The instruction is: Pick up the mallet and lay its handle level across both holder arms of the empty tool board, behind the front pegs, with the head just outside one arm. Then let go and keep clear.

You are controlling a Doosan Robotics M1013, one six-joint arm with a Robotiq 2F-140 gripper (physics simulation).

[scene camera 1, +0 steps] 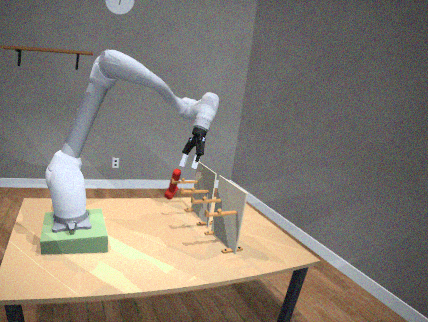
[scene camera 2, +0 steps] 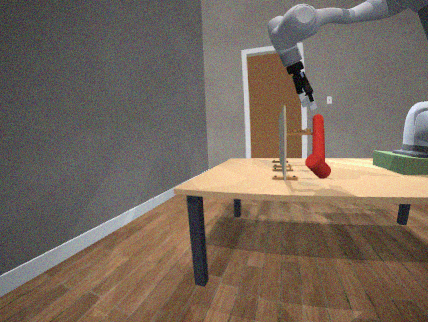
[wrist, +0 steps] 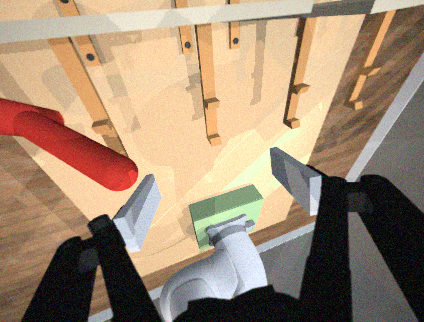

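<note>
The red mallet (scene camera 1: pixel 175 181) (scene camera 2: pixel 318 137) (wrist: pixel 75 147) leans steeply, handle end up and head (scene camera 1: pixel 170 194) (scene camera 2: pixel 318 167) low, at the outer arm (scene camera 1: pixel 186 181) (wrist: pixel 75 82) of the farther tool board (scene camera 1: pixel 205 180). Its handle does not lie level across the arms; the handle end hides that arm's tip in the wrist view. I cannot tell whether the head touches the table. The nearer tool board (scene camera 1: pixel 231 195) (scene camera 2: pixel 284 145) has two bare arms. My gripper (scene camera 1: pixel 189 161) (scene camera 2: pixel 309 104) (wrist: pixel 213 173) is open and empty, above the arms, with the handle end beside one finger.
The other pegged arms (scene camera 1: pixel 194 191) (wrist: pixel 206 70) (wrist: pixel 300 65) stick out from the boards toward the green base block (scene camera 1: pixel 75 243) (scene camera 2: pixel 400 162) (wrist: pixel 225 200). The boards' feet stand on the wooden table (scene camera 1: pixel 150 270) (scene camera 2: pixel 240 180).
</note>
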